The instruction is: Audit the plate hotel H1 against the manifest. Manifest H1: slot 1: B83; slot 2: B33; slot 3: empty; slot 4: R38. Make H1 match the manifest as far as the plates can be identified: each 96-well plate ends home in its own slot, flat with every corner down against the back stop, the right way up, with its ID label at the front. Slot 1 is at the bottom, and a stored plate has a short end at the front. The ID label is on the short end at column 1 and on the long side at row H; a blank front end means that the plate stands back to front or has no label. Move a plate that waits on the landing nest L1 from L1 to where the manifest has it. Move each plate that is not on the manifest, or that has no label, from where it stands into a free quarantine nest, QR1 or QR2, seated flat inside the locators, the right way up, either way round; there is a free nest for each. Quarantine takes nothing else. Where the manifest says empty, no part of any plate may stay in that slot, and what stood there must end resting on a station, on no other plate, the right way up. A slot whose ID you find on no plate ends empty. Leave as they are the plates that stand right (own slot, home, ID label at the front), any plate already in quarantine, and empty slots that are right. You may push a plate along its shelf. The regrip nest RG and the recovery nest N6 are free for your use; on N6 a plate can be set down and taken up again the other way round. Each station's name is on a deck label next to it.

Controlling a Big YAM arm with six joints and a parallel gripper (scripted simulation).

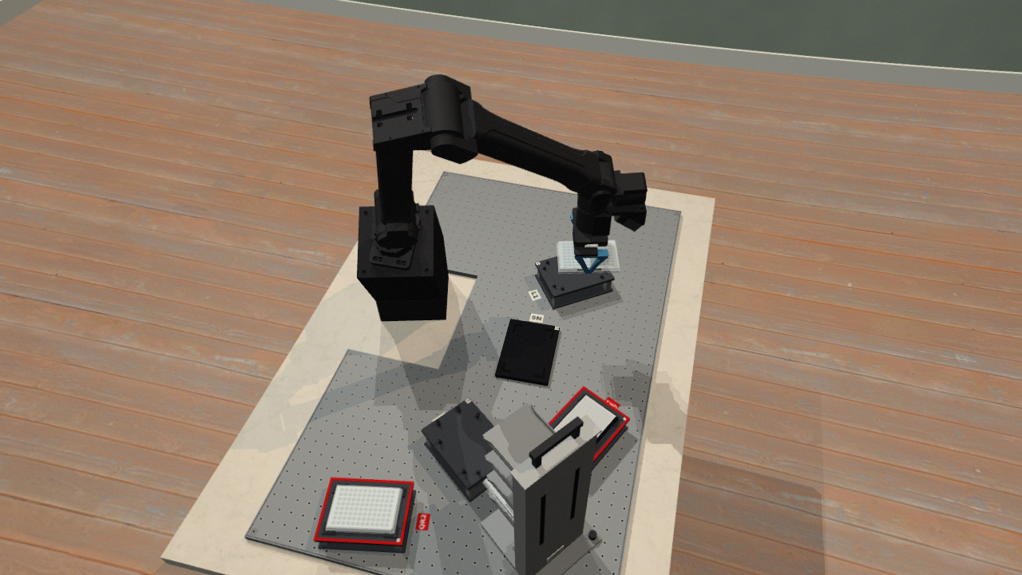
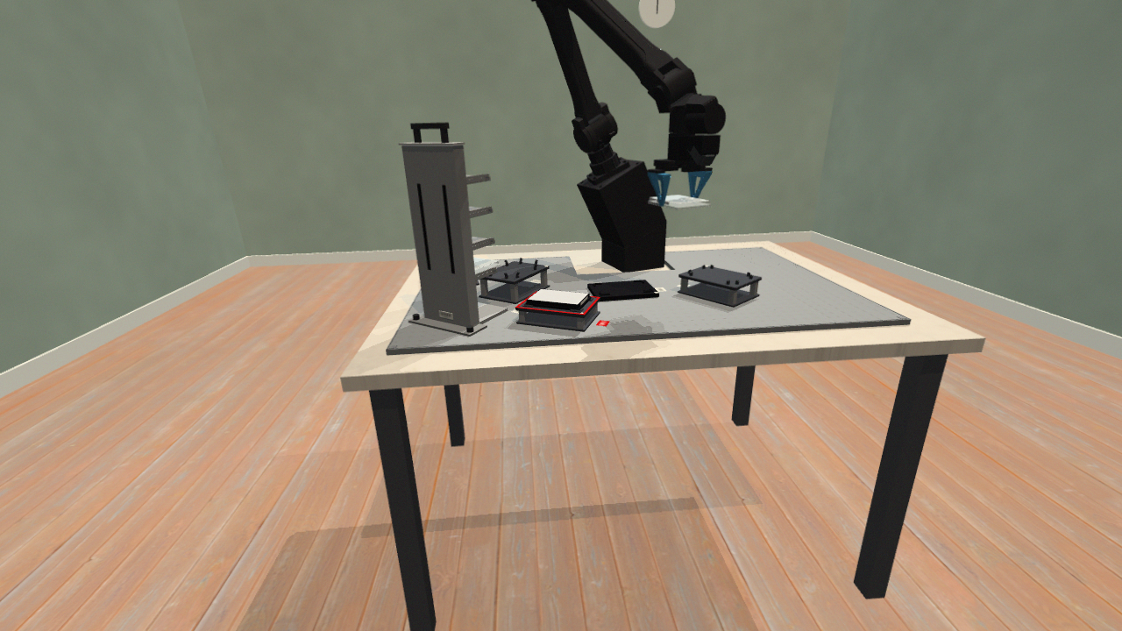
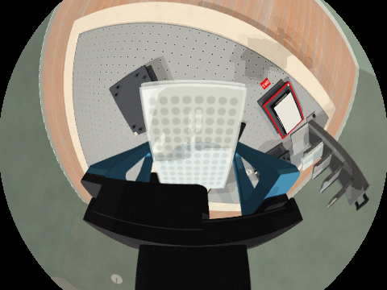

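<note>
Right now the regrip nest RG is 370 mm to the right of my hand, 190 mm below it and 190 mm behind it. Also, from my hand: red-edged quarantine nest QR1: 290 mm to the right, 210 mm below, 30 mm ahead; then landing nest L1: 200 mm below, 140 mm to the left, 30 mm behind; then black recovery nest N6: 240 mm below, 110 mm behind, 90 mm to the right.
</note>
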